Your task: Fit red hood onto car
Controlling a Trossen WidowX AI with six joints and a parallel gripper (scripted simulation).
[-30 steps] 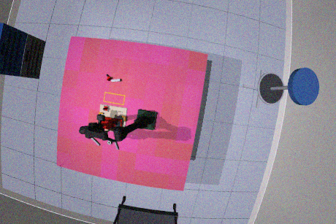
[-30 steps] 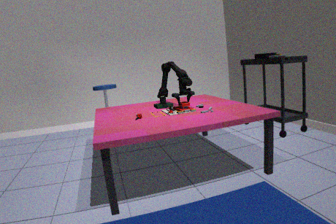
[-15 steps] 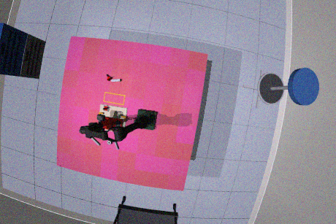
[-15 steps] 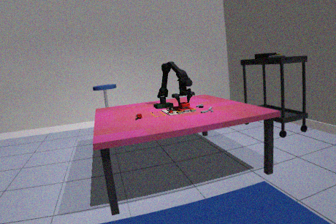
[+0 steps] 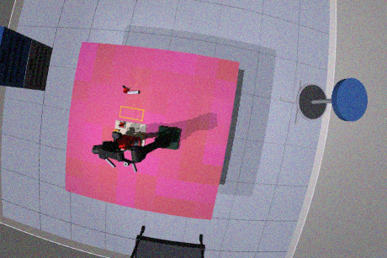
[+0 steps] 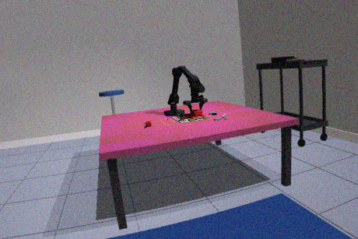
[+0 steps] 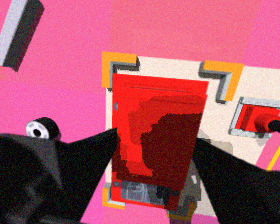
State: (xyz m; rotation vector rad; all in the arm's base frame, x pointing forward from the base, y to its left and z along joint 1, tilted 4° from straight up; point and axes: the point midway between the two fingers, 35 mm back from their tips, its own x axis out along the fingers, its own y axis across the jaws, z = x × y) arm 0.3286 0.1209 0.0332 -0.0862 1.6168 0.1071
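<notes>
My gripper tip is now 10 mm below the red hood. From my gripper tip the other things lie so: grey engine block 20 mm below, 10 mm to the left.
</notes>
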